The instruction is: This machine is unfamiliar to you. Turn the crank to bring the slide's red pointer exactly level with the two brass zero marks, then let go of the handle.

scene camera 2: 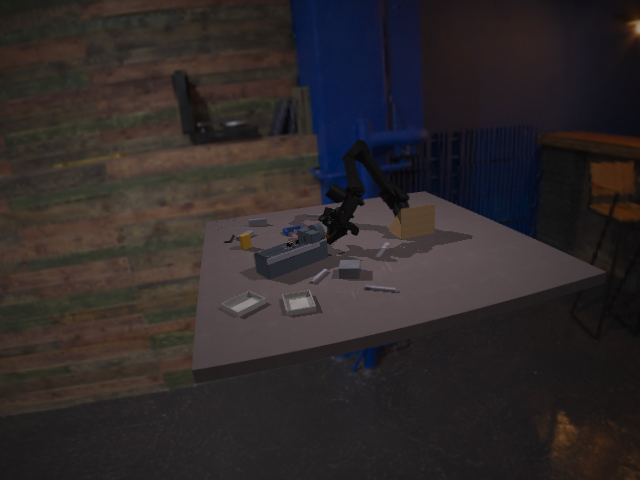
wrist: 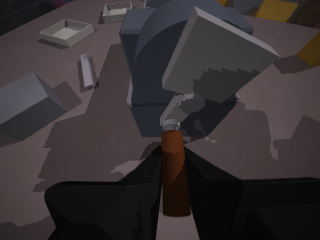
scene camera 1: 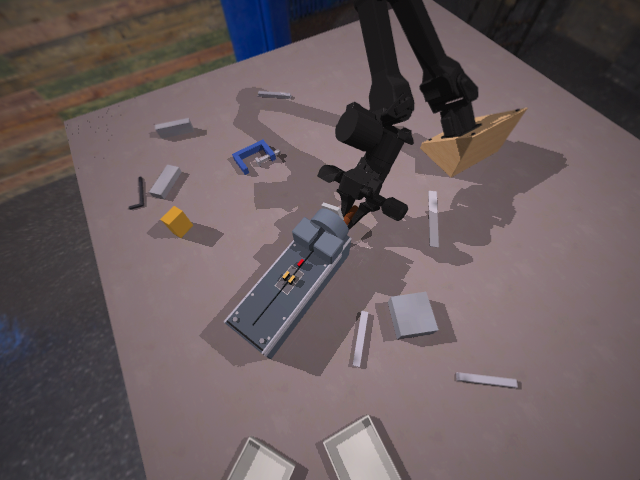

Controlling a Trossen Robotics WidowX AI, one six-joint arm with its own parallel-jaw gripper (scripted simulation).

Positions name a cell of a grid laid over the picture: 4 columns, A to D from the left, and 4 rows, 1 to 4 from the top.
Labels:
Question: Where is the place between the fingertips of the gripper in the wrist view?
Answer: C3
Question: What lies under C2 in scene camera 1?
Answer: The gripper.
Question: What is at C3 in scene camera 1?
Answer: A grey block.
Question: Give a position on a grey slide machine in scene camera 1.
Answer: At B3

